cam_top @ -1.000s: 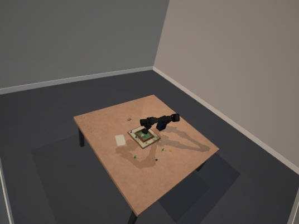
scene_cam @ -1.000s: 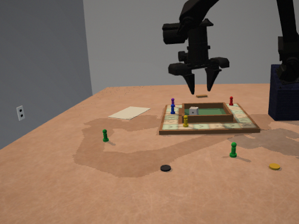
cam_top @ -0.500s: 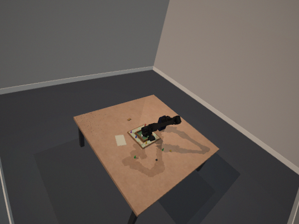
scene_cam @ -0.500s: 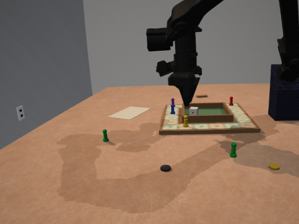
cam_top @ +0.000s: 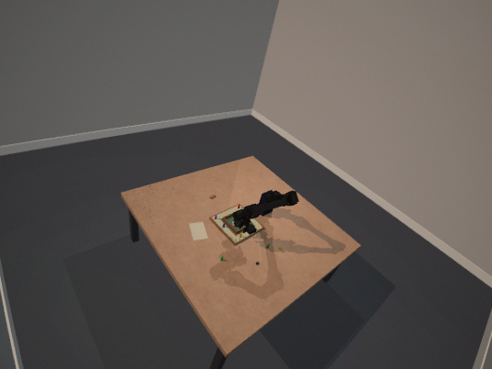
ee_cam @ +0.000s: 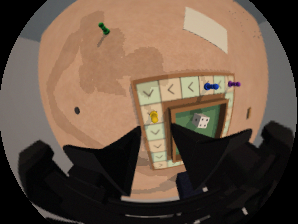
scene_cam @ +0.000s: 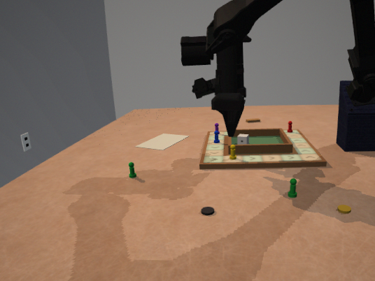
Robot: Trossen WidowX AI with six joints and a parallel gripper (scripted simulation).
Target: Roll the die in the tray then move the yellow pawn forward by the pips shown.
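Right now my gripper tip is 40 mm above the yellow pawn. From my gripper tip the other things lie so: white die: 40 mm behind, 100 mm to the right, 50 mm below; then blue pawn: 30 mm ahead, 130 mm to the right, 40 mm below; then green tray: 80 mm behind, 100 mm to the right, 60 mm below.
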